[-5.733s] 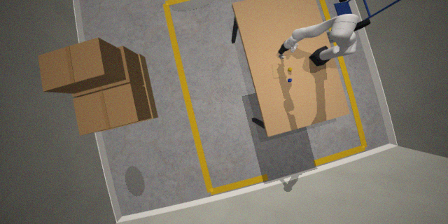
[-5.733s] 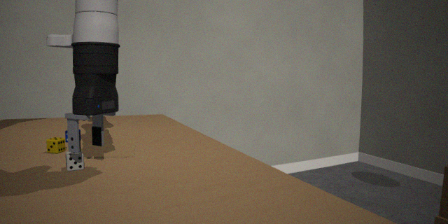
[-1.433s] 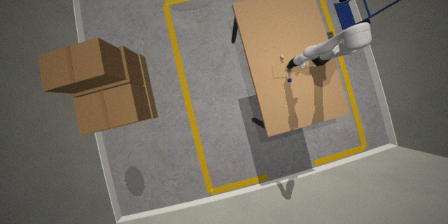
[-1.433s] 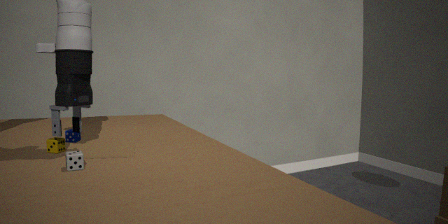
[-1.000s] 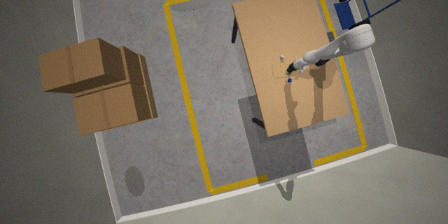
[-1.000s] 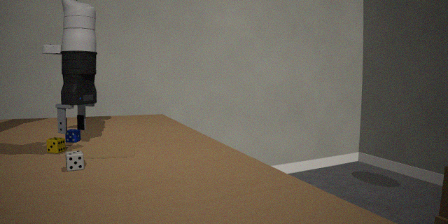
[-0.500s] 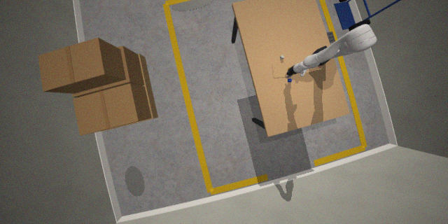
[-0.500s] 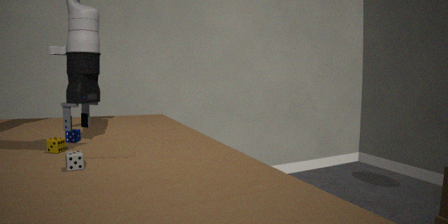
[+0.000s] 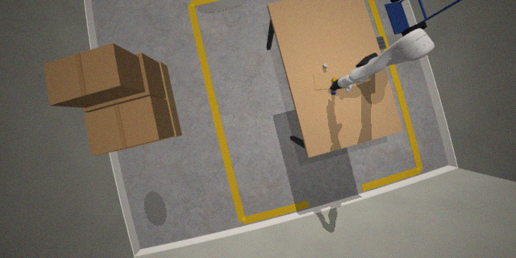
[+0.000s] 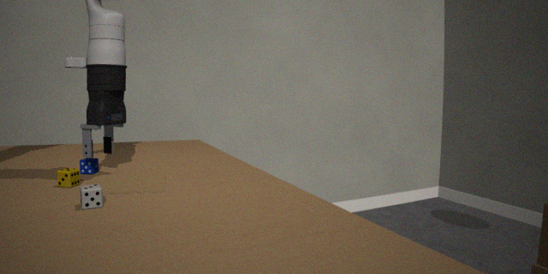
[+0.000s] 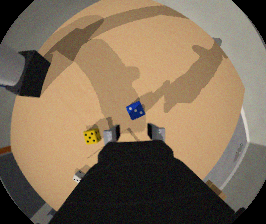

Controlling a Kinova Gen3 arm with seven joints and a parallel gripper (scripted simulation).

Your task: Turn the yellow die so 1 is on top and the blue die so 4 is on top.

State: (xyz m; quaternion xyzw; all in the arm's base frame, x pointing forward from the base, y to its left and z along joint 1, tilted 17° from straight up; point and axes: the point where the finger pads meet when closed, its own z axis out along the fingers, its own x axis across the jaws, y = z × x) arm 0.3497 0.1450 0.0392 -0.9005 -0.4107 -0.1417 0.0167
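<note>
Right now my hand is 40 mm above the blue die, 30 mm to the right of it and 20 mm past it. From my hand the other things lie so: white die 220 mm to the right, 40 mm below, 10 mm ahead; tan mat 90 mm to the right, 60 mm below, 60 mm ahead; yellow die 80 mm to the right, 50 mm behind, 40 mm below.
</note>
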